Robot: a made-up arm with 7 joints. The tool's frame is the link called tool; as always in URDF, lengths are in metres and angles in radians. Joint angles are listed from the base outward. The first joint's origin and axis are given. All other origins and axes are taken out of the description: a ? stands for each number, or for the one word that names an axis. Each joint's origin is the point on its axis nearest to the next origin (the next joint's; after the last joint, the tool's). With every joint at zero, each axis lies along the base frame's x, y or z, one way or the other. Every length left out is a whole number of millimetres.
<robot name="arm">
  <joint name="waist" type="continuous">
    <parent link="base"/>
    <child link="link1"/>
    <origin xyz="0 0 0.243"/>
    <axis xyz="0 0 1"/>
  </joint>
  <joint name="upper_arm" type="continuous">
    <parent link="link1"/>
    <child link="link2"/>
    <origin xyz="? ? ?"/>
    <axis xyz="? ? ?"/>
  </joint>
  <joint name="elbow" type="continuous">
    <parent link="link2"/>
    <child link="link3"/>
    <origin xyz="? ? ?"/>
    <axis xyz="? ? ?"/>
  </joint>
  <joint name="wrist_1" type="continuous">
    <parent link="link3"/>
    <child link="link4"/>
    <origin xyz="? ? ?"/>
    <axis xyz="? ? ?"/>
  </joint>
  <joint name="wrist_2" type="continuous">
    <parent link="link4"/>
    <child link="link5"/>
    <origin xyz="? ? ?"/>
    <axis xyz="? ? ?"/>
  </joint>
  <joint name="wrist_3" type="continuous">
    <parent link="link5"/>
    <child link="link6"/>
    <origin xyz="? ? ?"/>
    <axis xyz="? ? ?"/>
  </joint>
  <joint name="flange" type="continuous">
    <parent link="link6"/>
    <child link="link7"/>
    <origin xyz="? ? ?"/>
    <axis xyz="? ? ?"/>
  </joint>
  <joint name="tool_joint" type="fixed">
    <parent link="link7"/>
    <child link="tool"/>
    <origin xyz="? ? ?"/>
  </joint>
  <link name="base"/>
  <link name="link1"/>
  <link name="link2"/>
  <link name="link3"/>
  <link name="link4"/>
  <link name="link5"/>
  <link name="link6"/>
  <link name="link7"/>
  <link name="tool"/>
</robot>
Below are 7 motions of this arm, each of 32 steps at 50 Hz.
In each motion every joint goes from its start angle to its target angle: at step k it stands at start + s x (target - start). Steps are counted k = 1, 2, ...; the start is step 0. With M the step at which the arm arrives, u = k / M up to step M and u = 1 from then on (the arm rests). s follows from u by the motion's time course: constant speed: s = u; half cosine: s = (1 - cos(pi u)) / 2; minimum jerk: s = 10 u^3 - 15 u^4 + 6 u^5.
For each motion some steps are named. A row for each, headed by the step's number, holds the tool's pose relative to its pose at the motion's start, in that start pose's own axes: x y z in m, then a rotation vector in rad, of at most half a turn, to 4 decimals.
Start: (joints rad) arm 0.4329 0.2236 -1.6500 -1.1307 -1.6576 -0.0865 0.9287
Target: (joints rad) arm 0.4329 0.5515 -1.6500 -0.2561 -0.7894 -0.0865 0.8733
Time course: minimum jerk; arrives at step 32
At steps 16, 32:
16: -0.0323 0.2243 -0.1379 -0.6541 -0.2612 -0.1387
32: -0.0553 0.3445 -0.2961 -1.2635 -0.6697 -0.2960

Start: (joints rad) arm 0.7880 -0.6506 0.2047 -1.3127 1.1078 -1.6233 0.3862
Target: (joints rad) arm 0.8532 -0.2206 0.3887 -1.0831 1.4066 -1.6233 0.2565
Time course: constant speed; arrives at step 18
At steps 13, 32:
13: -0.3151 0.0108 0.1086 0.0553 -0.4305 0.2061
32: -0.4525 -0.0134 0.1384 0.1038 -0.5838 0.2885

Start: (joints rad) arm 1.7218 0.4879 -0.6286 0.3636 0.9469 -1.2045 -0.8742
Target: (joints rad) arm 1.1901 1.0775 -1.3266 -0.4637 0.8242 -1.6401 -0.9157
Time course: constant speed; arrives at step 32
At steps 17, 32:
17: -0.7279 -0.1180 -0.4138 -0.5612 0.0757 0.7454
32: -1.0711 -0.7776 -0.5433 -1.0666 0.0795 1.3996

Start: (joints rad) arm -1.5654 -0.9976 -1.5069 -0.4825 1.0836 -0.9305 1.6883
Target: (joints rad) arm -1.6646 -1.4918 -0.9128 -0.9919 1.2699 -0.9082 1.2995
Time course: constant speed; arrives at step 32
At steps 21, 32:
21: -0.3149 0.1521 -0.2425 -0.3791 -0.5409 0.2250
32: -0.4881 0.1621 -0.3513 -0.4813 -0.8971 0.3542

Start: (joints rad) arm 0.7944 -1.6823 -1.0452 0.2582 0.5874 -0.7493 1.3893
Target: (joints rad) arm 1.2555 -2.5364 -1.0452 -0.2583 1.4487 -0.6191 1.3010
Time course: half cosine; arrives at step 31
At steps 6, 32:
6: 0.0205 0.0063 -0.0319 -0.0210 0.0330 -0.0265
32: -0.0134 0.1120 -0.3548 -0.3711 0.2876 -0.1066

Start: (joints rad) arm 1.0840 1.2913 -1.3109 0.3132 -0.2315 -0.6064 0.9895
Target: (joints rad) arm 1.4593 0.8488 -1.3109 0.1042 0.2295 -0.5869 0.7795
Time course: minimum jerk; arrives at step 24
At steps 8, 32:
8: -0.0282 0.0288 0.0281 -0.0083 -0.0981 0.0187
32: -0.1840 0.1645 0.0812 -0.0666 -0.4485 0.1191

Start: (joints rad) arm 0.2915 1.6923 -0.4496 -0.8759 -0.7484 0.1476 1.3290
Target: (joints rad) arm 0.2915 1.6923 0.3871 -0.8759 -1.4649 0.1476 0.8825
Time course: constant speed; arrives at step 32
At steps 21, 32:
21: 0.0117 0.1141 -0.0216 -0.1460 -0.0110 0.1522
32: 0.0340 0.1550 -0.0330 -0.1529 0.0133 0.2160

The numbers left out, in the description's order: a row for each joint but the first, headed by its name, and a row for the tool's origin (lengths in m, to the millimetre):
upper_arm: xyz 0.018 0.091 0, axis 0 1 0
elbow: xyz 0.066 0 -0.138, axis 0 0 1
wrist_1: xyz -0.049 -0.063 0, axis 0 -1 0
wrist_2: xyz 0.464 0 -0.104, axis -1 0 0
wrist_3: xyz 0 -0.115 0.089, axis 0 0 1
flange: xyz -0.009 0.446 0, axis 0 1 0
tool: xyz 0.305 0 0.081

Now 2 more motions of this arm.
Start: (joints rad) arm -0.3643 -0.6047 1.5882 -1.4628 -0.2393 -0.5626 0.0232
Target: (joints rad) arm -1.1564 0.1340 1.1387 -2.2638 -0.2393 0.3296 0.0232
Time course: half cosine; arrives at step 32
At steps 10, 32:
10: -0.1588 0.1317 -0.2629 0.0888 0.3835 0.2860
32: -1.0134 0.2202 -0.0948 0.9160 1.4548 1.4681

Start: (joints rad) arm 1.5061 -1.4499 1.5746 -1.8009 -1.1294 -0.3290 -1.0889
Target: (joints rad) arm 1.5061 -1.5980 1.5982 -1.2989 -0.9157 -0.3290 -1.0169
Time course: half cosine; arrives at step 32
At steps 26, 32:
26: -0.0422 0.1683 0.3430 0.2368 -0.3375 0.2352
32: -0.0535 0.1784 0.3753 0.2540 -0.3723 0.2569

